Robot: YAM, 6 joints.
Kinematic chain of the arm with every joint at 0, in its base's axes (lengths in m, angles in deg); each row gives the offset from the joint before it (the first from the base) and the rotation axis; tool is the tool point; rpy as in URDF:
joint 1: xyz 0 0 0.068 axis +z
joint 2: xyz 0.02 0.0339 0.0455 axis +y
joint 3: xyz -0.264 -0.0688 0 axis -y
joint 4: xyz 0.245 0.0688 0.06 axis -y
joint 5: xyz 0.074 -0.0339 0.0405 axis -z
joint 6: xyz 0.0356 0 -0.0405 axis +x
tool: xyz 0 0 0 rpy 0 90 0
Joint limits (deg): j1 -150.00..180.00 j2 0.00..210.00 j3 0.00..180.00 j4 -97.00..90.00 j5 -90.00..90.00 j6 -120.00..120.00
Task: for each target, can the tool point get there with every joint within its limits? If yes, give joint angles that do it. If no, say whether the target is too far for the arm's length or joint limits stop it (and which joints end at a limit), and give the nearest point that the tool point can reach.
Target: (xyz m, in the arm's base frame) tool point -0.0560 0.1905 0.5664
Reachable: yes | joints 109.34 67.87 80.98 47.70 16.73 40.38
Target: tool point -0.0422 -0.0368 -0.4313
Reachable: no: joint limits stop it (at a limit: joint 2) | nearest point -0.0721 -0.0628 -0.3464 | short by 0.094 m
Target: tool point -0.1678 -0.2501 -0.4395
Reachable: no: joint limits stop it (at a limit: joint 2) | nearest point -0.1635 -0.2437 -0.3776 | short by 0.062 m
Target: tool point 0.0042 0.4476 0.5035
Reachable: yes | joints 91.61 126.19 161.03 -41.52 28.19 32.28
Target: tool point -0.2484 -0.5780 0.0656
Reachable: yes | joints -110.81 179.82 154.59 26.06 49.01 1.11
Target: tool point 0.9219 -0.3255 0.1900
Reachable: no: too far | nearest point 0.6071 -0.2144 0.1633 | short by 0.335 m
